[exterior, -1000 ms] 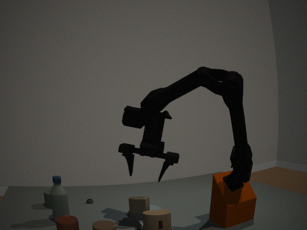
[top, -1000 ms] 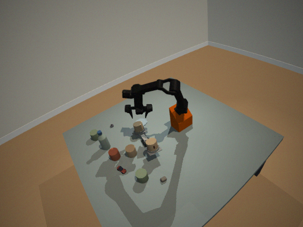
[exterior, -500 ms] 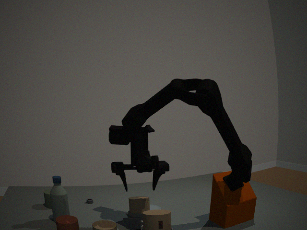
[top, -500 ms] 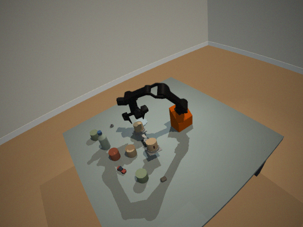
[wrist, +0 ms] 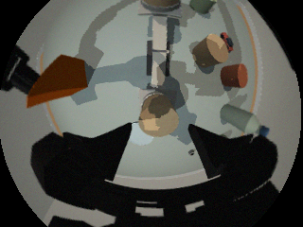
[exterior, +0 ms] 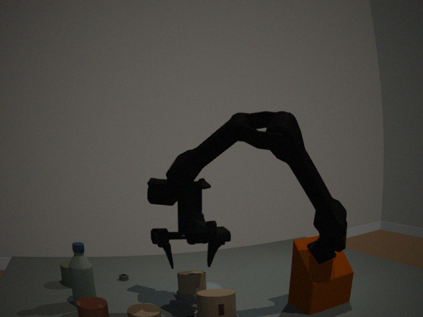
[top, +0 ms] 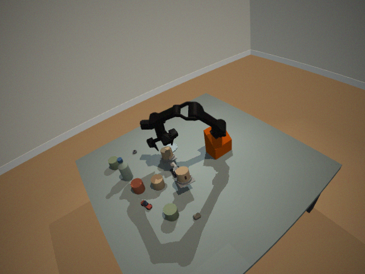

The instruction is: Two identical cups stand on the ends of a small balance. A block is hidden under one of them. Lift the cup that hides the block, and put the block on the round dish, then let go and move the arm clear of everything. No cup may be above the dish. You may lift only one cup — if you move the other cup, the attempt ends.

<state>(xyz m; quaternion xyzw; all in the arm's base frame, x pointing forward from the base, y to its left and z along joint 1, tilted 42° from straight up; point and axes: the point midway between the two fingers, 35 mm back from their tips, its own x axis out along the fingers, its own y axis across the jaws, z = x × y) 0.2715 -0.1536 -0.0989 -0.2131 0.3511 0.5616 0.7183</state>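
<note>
Now: gripper tip 7 cm above the grey block. The rest, counted from my gripper tip: red cylinder (27 cm ahead, 7 cm below, 4 cm to the left); pale round dish (10 cm below, 8 cm to the right, 8 cm behind); balance (13 cm to the left, 7 cm below, 4 cm ahead).
</note>
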